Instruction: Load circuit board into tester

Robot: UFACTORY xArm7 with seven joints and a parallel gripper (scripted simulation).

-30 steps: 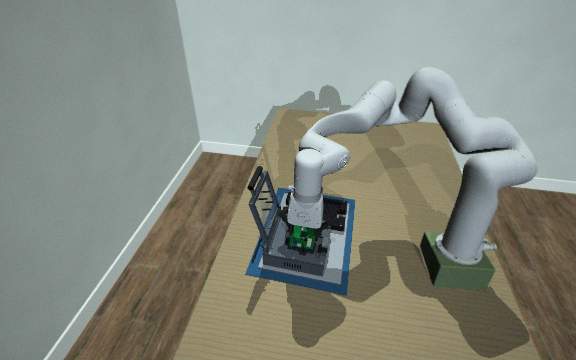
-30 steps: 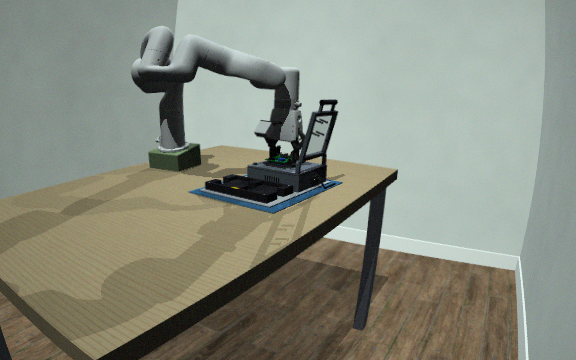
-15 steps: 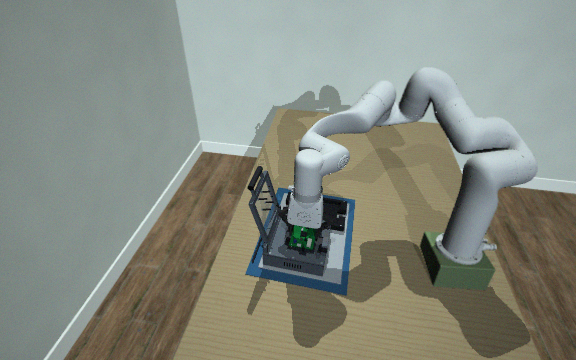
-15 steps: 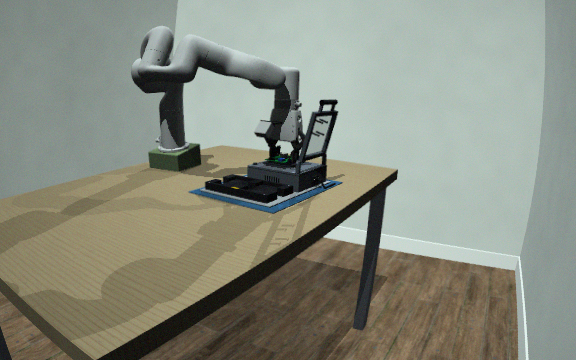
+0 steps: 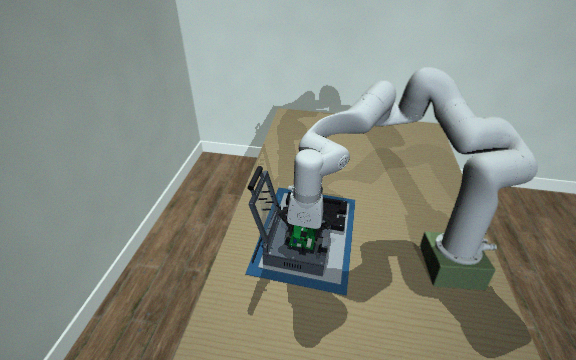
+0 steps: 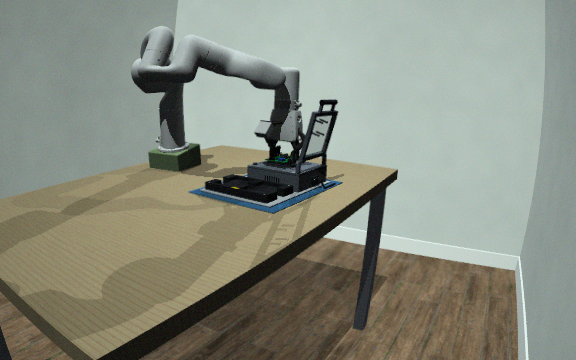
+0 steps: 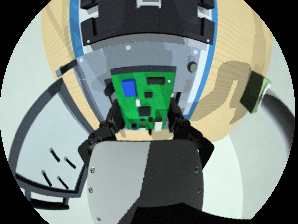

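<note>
Now: the green circuit board right at my hand. Also, from my hand: lid (12 cm ahead, 10 cm above, 2 cm to the right); tester plate (1 cm to the left, 1 cm below, 1 cm ahead).
</note>
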